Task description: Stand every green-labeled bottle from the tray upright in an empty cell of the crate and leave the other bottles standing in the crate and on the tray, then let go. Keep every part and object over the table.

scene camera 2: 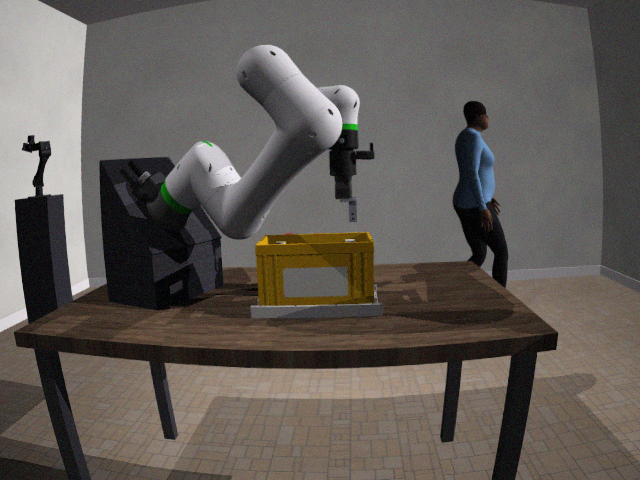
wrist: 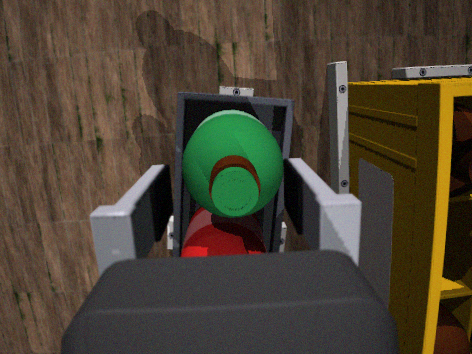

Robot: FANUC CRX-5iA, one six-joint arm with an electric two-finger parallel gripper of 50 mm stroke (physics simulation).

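Frame: origin at the arm's base, x up, y back, z right, level; millimetres.
Seen in the pictures: gripper, fingertip midpoint: (scene camera 2: 353, 220) (wrist: 227, 185); arm's base at its link origin: (scene camera 2: 165, 211).
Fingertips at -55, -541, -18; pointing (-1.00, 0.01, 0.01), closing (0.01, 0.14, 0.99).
Offsets run from my fingertips to a thing's top centre, as dx, dy, dz. "pt": to the spot under its first point. Level surfaces: height alone.
A green-labeled bottle @(-35, +15, +1) (wrist: 232, 135) with a green cap stands at the far end of the dark tray @(pt -169, -21, -36) (wrist: 181, 120) in the wrist view. A red bottle @(-35, +99, -22) (wrist: 222, 242) stands right beside it, partly hidden by the gripper body. My gripper (scene camera 2: 352, 220) (wrist: 227, 185) is open and empty, pointing down; in the wrist view its fingers lie on either side of the tray, near the green bottle's cap. The yellow crate @(-20, +120, +192) (scene camera 2: 315, 249) (wrist: 441, 200) is to the right in the wrist view. Brown bottles @(pt -70, +11, +158) (wrist: 464, 127) show inside it, partly cut off. The tray is hidden in the scene view.
Light metal strips (scene camera 2: 315, 311) (wrist: 338, 125) edge the crate's base. Small brackets @(pt -179, -36, +16) (wrist: 236, 91) sit around the tray. The arm's dark pedestal (scene camera 2: 129, 232) stands at the left of the wooden table @(dx -195) (scene camera 2: 439, 330). A person (scene camera 2: 475, 170) stands beyond the table.
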